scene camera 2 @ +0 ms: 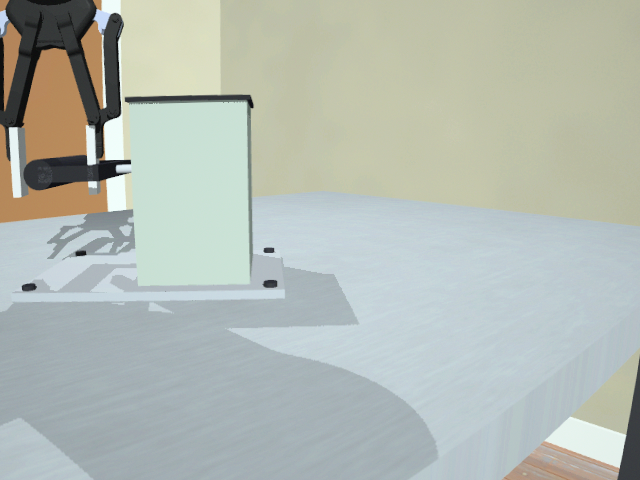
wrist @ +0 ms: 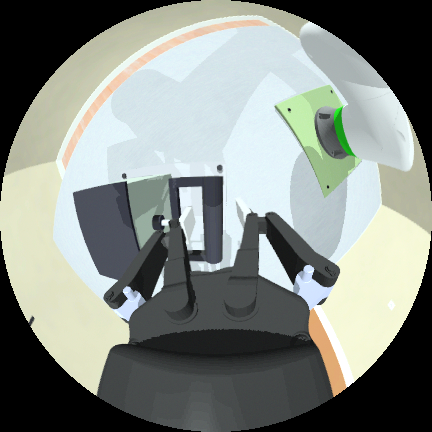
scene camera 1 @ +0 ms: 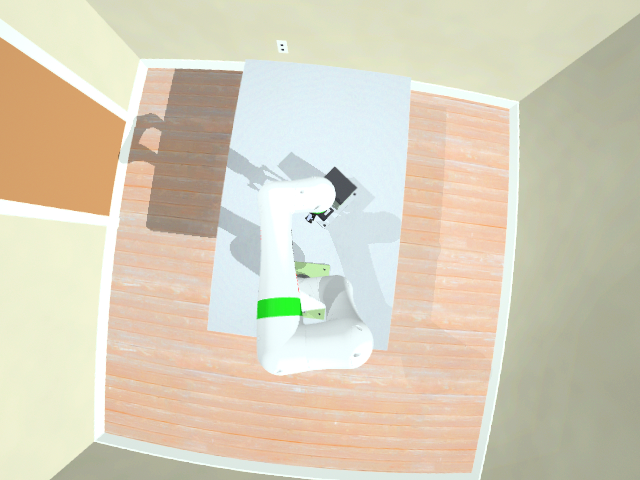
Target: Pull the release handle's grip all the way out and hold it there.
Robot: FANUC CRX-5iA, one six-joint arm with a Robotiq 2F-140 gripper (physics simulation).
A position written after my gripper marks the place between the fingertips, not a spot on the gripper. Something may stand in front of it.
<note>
In view: my gripper (scene camera 2: 58, 194).
My gripper also shows in the wrist view (wrist: 214, 210).
</note>
